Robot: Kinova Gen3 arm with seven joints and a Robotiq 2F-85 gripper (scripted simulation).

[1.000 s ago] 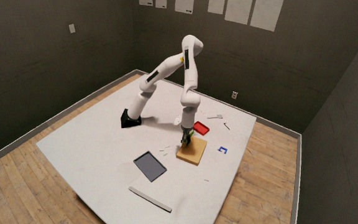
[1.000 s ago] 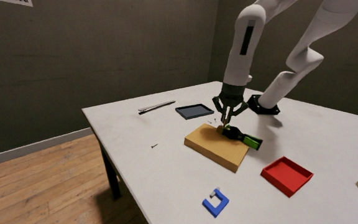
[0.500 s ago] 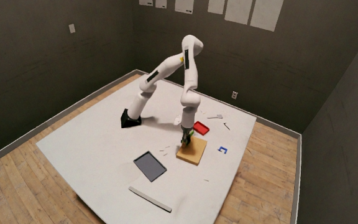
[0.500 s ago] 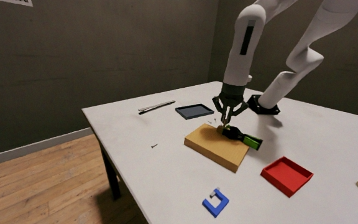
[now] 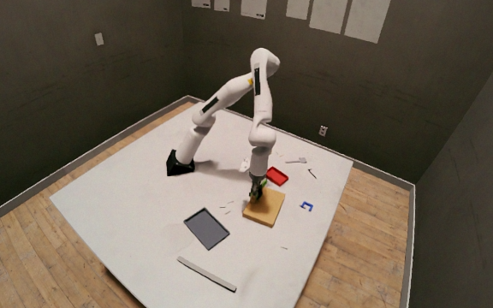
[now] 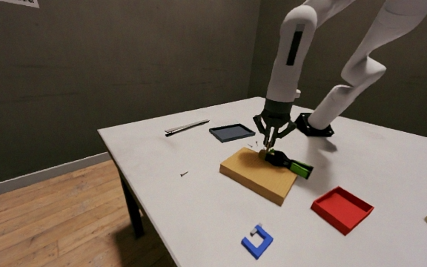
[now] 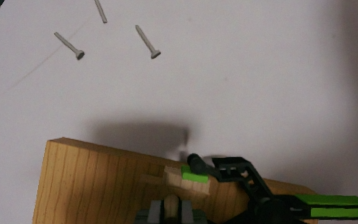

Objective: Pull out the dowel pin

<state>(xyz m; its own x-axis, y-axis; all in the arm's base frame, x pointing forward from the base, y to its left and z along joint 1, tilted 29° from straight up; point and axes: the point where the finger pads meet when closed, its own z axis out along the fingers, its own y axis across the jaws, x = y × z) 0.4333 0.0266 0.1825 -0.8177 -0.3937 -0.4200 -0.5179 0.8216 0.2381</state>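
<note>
Now: the dowel pin 20 mm below my hand. Also, from my hand: grey tray: 50 mm behind, 260 mm to the right, 90 mm below; then red tray: 40 mm behind, 220 mm to the left, 90 mm below; then small wooden block: 50 mm below.
</note>
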